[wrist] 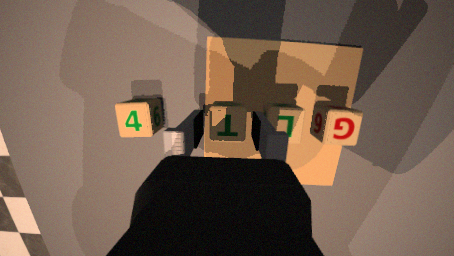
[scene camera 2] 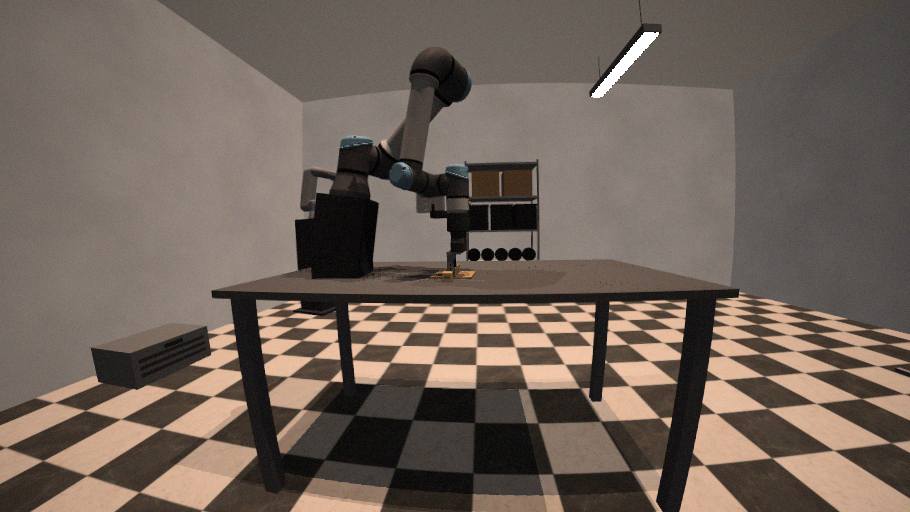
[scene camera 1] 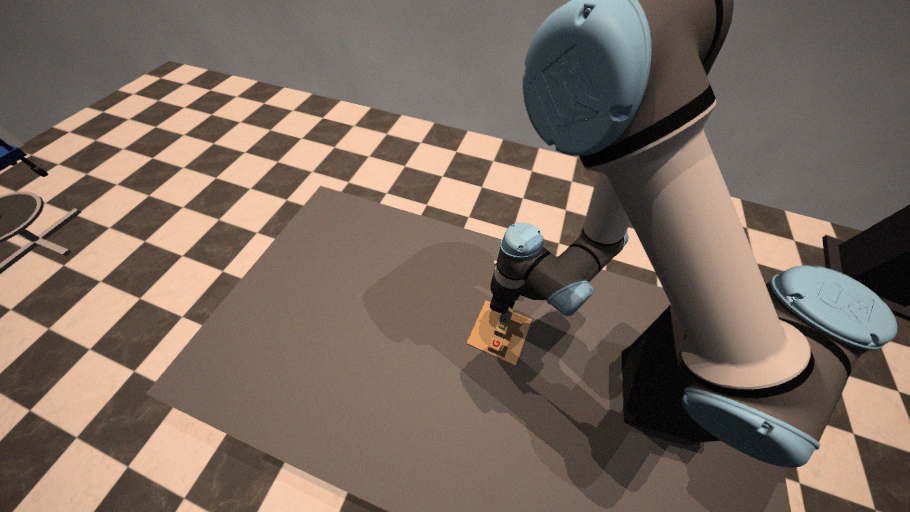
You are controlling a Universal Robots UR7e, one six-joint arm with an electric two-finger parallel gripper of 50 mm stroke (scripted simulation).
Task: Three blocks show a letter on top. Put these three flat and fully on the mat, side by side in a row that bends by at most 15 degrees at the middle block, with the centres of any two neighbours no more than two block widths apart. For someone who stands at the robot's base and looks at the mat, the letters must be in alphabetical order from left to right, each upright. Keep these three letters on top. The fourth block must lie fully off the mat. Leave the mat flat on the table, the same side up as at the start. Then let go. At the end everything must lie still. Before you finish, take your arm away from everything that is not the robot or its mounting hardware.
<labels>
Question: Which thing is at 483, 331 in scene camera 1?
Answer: An orange mat.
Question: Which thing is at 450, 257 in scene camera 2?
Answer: The gripper.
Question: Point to an orange mat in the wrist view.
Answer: At 252, 71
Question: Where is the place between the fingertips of the gripper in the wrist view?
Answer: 227, 122
</labels>
